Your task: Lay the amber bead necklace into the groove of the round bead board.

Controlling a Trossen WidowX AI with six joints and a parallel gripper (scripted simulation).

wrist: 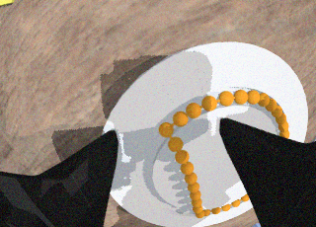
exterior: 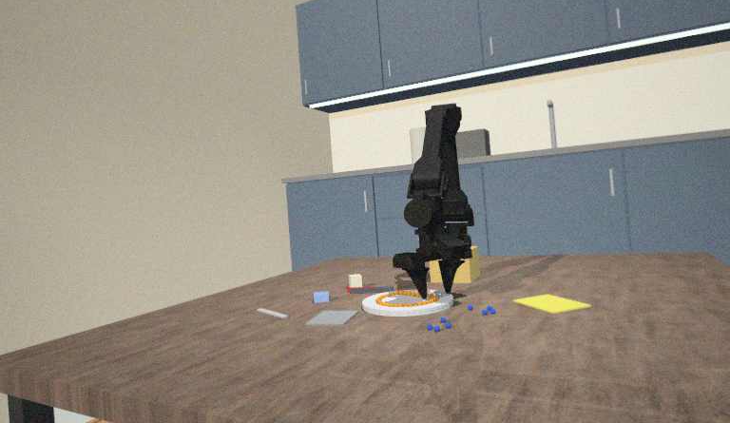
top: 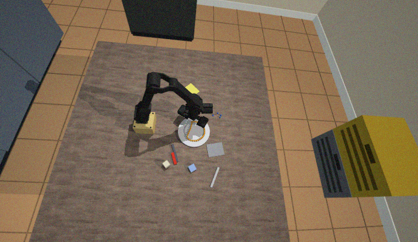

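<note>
Now: gripper tip 10 cm past the red stick, 22 cm to the left of it and 1 cm above it. From my gripper tip the other things lie so: yellow sheet: 3 cm behind, 23 cm to the left, 2 cm below; light blue cube: 1 cm ahead, 29 cm to the right, 1 cm below; grey square tile: 15 cm ahead, 18 cm to the right, 2 cm below.
</note>
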